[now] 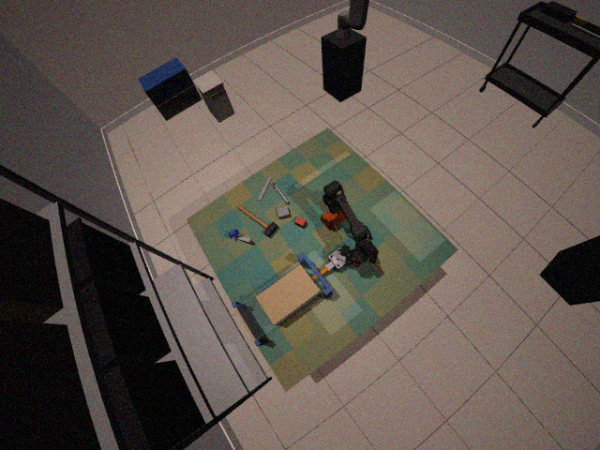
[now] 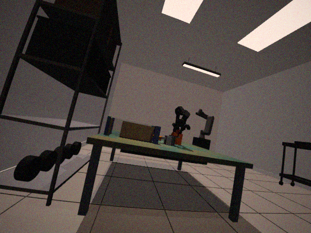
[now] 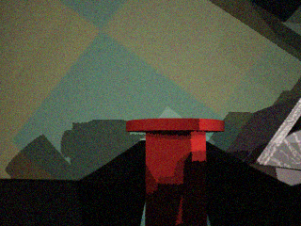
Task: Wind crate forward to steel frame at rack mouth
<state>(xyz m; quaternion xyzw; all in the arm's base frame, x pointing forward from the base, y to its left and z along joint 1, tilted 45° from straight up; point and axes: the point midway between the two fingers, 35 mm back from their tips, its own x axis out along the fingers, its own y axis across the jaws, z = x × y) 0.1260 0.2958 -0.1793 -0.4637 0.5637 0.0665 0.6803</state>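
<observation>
Right now my gripper tip is 40 mm to the left of the red-knobbed crank handle, 30 mm above it and 10 mm short of it. Also, from my gripper tip: red knob (10 mm to the right, 10 mm behind); then winch (100 mm to the right, 100 mm below, 20 mm ahead); then grey block (570 mm to the right, 120 mm below, 120 mm ahead).
</observation>
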